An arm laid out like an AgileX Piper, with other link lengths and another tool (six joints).
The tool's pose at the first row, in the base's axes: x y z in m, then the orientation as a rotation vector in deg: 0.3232 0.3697 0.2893 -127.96 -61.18 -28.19
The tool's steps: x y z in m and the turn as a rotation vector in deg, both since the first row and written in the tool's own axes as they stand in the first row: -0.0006 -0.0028 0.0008 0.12 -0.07 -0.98; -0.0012 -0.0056 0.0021 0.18 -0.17 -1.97; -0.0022 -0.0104 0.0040 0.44 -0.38 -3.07; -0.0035 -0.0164 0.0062 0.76 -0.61 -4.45; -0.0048 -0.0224 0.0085 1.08 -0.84 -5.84
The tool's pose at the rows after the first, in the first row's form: 0.3207 0.3713 0.2894 -127.46 -62.36 -28.45; 0.3182 0.3732 0.2891 -127.02 -63.56 -28.73; 0.3139 0.3762 0.2889 -126.39 -64.95 -28.80; 0.3085 0.3799 0.2887 -125.58 -66.66 -28.93; 0.3031 0.3836 0.2884 -124.74 -68.38 -29.06
